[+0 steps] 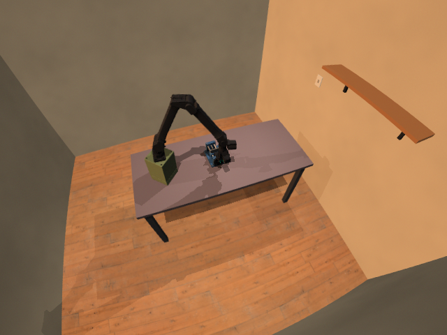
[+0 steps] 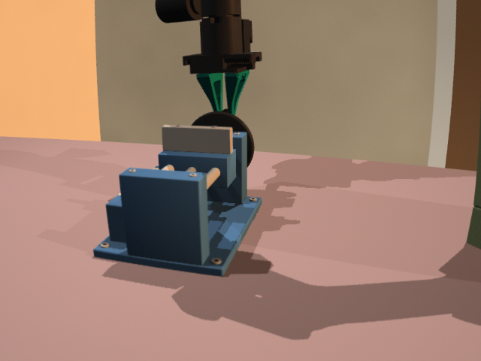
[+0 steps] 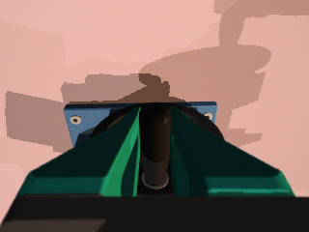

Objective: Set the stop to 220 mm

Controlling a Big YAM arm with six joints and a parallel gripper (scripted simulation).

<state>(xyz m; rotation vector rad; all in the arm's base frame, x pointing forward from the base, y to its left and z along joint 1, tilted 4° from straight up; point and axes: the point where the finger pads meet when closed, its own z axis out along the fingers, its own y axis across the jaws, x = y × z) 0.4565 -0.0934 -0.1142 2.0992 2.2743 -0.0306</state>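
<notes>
My gripper is now 14 cm to the right of the grey stop plate and 2 cm above it. Round my hand: black crank handle 1 cm to the left.
</notes>
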